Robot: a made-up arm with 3 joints. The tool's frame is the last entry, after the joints.
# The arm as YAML. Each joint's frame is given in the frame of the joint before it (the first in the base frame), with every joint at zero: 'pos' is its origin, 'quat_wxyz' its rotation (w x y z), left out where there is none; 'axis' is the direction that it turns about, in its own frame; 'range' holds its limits. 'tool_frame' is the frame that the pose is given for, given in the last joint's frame.
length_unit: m
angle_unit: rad
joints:
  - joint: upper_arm
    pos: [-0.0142, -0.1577, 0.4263]
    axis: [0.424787, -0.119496, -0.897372]
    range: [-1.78, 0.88]
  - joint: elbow
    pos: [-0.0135, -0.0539, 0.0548]
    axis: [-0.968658, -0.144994, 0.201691]
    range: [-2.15, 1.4]
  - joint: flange
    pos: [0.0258, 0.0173, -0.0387]
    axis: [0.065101, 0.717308, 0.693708]
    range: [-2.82, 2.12]
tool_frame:
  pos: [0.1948, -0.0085, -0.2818]
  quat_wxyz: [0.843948, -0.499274, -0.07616, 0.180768]
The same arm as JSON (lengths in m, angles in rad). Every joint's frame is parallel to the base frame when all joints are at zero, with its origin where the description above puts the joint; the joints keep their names.
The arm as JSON. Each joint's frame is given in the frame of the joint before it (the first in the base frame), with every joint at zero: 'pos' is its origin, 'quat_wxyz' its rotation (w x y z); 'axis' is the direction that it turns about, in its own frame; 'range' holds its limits. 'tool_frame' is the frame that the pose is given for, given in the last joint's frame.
{
  "length_unit": "m",
  "angle_unit": "rad",
  "joints": [
    {
      "joint": "upper_arm",
      "pos": [
        -0.0142,
        -0.1577,
        0.4263
      ],
      "quat_wxyz": [
        1.0,
        0.0,
        0.0,
        0.0
      ],
      "axis": [
        0.424787,
        -0.119496,
        -0.897372
      ],
      "range": [
        -1.78,
        0.88
      ]
    },
    {
      "joint": "elbow",
      "pos": [
        -0.0135,
        -0.0539,
        0.0548
      ],
      "quat_wxyz": [
        1.0,
        0.0,
        0.0,
        0.0
      ],
      "axis": [
        -0.968658,
        -0.144994,
        0.201691
      ],
      "range": [
        -2.15,
        1.4
      ]
    },
    {
      "joint": "flange",
      "pos": [
        0.0258,
        0.0173,
        -0.0387
      ],
      "quat_wxyz": [
        1.0,
        0.0,
        0.0,
        0.0
      ],
      "axis": [
        0.065101,
        0.717308,
        0.693708
      ],
      "range": [
        -2.82,
        2.12
      ]
    }
  ],
  "tool_frame": {
    "pos": [
      0.1948,
      -0.0085,
      -0.2818
    ],
    "quat_wxyz": [
      0.843948,
      -0.499274,
      -0.07616,
      0.180768
    ]
  }
}

